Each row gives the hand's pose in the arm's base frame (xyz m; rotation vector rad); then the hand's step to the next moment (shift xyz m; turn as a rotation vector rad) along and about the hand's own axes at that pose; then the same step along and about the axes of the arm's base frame.
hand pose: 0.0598 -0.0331 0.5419 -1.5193 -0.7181 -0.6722
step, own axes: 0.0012 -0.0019 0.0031 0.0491 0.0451 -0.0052
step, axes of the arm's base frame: -0.0007 0.0032 0.0019 0.0660 -0.0046 0.0096
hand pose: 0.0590 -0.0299 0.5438 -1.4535 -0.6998 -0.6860
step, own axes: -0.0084 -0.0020 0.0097 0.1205 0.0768 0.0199
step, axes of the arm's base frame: -0.0069 0.0096 -0.0053 0.1354 0.0212 0.0450
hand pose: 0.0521 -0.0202 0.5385 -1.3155 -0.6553 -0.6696
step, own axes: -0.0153 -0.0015 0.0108 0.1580 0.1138 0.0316
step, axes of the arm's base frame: -0.0116 0.0116 -0.0092 0.1872 0.0349 0.0514
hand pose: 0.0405 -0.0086 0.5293 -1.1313 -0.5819 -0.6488
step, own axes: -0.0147 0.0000 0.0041 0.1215 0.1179 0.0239
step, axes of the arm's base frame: -0.0104 0.0064 -0.0092 0.1661 0.0351 0.0204
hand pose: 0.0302 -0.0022 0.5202 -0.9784 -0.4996 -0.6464
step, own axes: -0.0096 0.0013 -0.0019 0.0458 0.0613 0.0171
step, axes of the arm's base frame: -0.0057 0.0015 -0.0079 0.0736 0.0271 0.0015
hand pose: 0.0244 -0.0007 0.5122 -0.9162 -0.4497 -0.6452
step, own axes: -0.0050 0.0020 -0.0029 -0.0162 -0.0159 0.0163
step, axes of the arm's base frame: -0.0020 0.0000 -0.0058 -0.0240 0.0117 0.0082
